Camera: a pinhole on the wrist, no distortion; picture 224 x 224 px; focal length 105.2 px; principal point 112.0 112.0 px. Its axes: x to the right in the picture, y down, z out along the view. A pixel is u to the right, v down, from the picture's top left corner.
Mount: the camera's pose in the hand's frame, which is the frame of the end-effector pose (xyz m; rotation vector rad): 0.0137 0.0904 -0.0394 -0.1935 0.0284 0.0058
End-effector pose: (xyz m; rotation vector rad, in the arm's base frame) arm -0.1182 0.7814 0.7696 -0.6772 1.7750 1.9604
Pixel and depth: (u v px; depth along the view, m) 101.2 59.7 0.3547
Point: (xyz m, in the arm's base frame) -0.1283 1.1246 0.7896
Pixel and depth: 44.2 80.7 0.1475
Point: -0.1113 0.8908 0.8842
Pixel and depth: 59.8 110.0 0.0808
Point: -0.1645 0.8119 0.8701
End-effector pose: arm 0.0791 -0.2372 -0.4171 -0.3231 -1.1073 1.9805
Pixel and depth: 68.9 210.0 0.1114
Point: -0.0457 -0.3482 -0.5628
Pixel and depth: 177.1 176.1 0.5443
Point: -0.6658 -0.3504 -0.5316
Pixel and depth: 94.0 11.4 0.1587
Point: 0.0164 -0.3213 -0.3112
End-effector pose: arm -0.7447 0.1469 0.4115 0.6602 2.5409 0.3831
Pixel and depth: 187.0 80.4 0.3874
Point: -0.7725 0.3971 0.0163
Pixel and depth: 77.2 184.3 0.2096
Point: -0.5293 0.3702 0.4150
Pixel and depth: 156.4 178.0 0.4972
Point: -0.5390 0.7389 0.1852
